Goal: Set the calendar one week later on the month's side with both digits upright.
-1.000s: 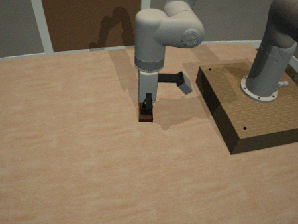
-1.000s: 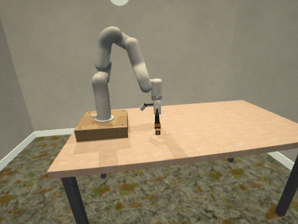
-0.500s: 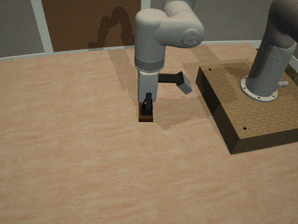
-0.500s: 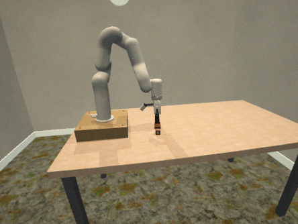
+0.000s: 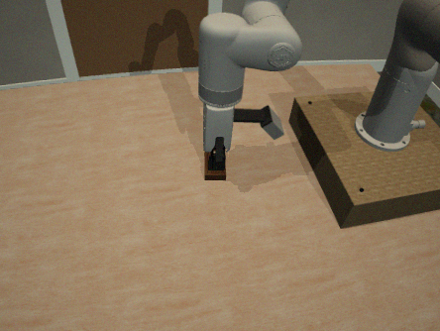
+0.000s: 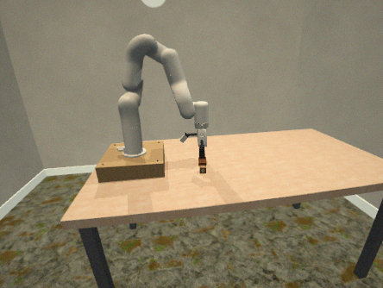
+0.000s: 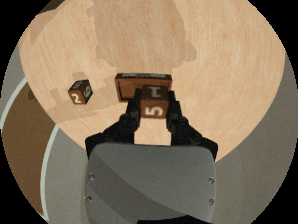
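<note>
Right now my hand is 2 cm to the left of the brown tray and 4 cm above it. From my hand the other things lie so: cube: 1 cm behind, 12 cm to the right, 3 cm below.
</note>
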